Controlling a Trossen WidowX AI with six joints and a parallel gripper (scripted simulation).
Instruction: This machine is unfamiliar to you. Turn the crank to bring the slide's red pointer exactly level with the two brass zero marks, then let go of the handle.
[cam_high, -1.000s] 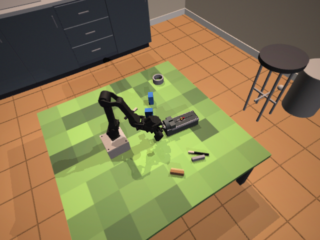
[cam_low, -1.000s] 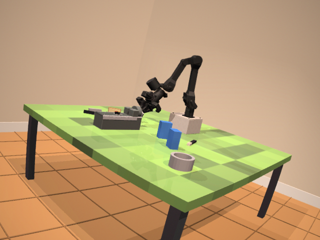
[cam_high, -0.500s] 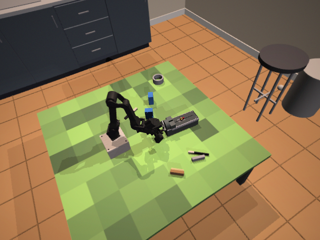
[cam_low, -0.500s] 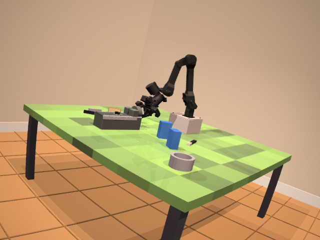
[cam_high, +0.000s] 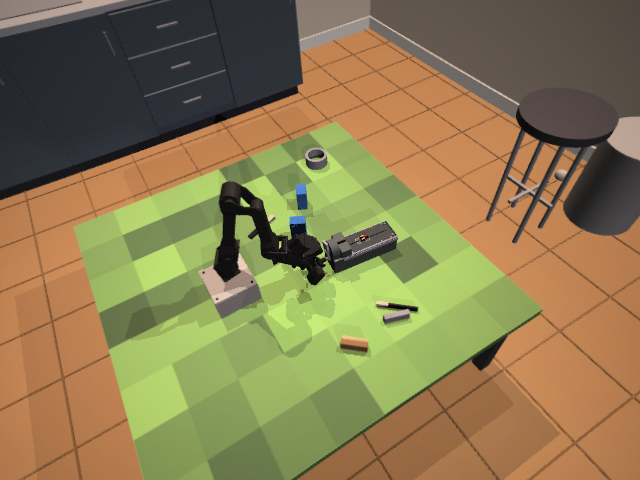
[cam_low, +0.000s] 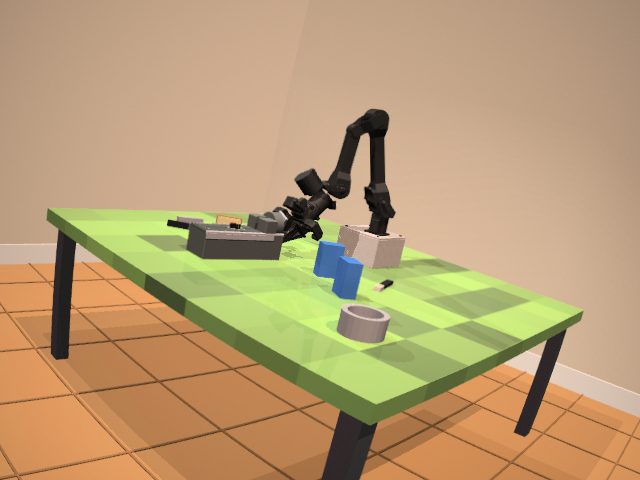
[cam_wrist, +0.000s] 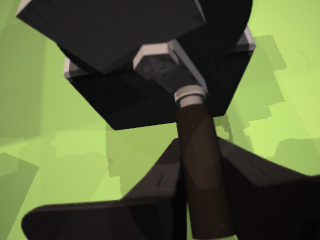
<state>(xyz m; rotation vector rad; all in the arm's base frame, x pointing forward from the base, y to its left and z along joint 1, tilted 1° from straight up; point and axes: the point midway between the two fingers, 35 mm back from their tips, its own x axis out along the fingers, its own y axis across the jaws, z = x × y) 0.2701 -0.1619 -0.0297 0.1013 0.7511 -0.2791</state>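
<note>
The red pointer lies 18 cm ahead of my gripper tip, 4 cm to the right of it and 4 cm above it. Also, from my gripper tip: crank handle: 3 cm above, 2 cm behind, 1 cm to the left; then grey bar: 32 cm to the right, 5 cm ahead, 2 cm below; then wooden block: 29 cm to the right, 12 cm behind, 2 cm below.
</note>
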